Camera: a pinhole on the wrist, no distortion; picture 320 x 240 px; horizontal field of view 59.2 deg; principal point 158.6 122.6 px. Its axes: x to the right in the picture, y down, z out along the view. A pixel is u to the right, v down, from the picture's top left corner.
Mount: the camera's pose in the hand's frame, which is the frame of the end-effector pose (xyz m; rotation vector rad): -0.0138 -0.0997 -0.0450 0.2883 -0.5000 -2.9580
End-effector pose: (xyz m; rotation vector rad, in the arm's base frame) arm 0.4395 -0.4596 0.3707 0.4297 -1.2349 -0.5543
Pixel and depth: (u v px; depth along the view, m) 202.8 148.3 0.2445
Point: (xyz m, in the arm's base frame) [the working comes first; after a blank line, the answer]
In the camera's frame: 0.0384 0.0223 0.2445

0.2331 -0.4405 0.3163
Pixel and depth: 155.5 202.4 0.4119
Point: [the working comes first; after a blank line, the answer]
In the camera's frame: -0.0045 0.1167 0.4119

0.0456 -0.4755 0.3652
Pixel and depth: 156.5 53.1 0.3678
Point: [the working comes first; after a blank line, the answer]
In the camera's frame: -0.0027 -0.0908 0.3678

0.1787 -0.3241 0.4311
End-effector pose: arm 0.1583 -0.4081 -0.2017 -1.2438 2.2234 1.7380
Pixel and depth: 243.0 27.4 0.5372
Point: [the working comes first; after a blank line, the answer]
In the camera's frame: 0.1610 -0.1816 0.5372

0.0785 0.0696 -0.0182
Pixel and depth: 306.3 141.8 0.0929
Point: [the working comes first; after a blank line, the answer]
In the camera's frame: 0.0487 0.0063 0.0929

0.2493 -0.3383 -0.2413
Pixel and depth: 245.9 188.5 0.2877
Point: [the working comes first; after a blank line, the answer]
In the camera's frame: 0.0892 0.0673 0.2877

0.2207 -0.1353 -0.2773
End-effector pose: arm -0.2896 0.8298 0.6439 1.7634 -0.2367 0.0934
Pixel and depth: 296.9 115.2 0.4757
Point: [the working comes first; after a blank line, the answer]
In the camera's frame: 0.2336 -0.0125 0.4757

-0.6513 0.5175 0.5283
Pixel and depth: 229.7 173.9 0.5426
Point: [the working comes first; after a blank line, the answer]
In the camera's frame: 0.1370 0.0988 0.5426

-0.5564 0.4078 0.4565
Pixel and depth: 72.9 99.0 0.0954
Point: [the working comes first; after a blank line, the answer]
In the camera's frame: -0.0290 -0.0080 0.0954

-0.2865 0.7969 0.5778
